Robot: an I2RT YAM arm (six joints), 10 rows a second.
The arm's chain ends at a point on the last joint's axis. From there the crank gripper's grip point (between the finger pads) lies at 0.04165 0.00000 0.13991 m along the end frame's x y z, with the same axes.
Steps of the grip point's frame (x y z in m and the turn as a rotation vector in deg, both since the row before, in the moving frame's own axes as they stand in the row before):
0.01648 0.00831 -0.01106 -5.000 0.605 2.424
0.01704 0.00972 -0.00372 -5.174 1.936 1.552
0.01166 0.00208 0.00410 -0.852 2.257 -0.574
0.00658 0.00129 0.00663 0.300 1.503 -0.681
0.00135 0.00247 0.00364 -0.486 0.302 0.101
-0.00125 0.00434 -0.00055 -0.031 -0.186 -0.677
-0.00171 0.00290 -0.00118 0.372 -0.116 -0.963
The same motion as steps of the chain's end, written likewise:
0.01530 -0.00565 -0.01000 -5.000 0.605 2.424
0.01253 -0.00402 -0.00161 -5.174 1.936 1.552
0.00617 0.00046 0.00586 -0.852 2.257 -0.574
0.00293 0.00254 0.00777 0.300 1.503 -0.681
0.00061 0.00121 0.00387 -0.486 0.302 0.101
-0.00079 0.00475 -0.00068 -0.031 -0.186 -0.677
-0.00141 0.00451 -0.00126 0.372 -0.116 -0.963

